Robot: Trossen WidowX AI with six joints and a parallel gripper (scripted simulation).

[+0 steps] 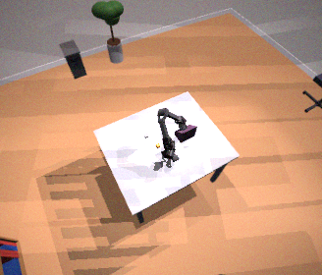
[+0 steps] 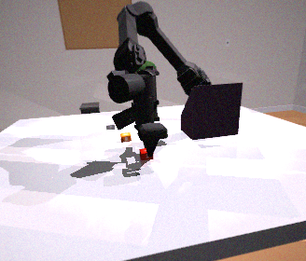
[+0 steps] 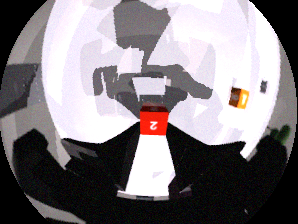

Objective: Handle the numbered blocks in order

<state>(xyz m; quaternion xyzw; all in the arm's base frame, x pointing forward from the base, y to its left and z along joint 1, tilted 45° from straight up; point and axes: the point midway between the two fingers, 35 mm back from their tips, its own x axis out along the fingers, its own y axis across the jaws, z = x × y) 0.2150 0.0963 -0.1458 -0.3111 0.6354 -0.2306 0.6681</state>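
Now: the grey block 290 mm to the right of my gripper tip and 120 mm ahead of it. From my gripper tip the other things lie so: red block 10 mm ahead; orange block 150 mm to the right, 60 mm ahead.
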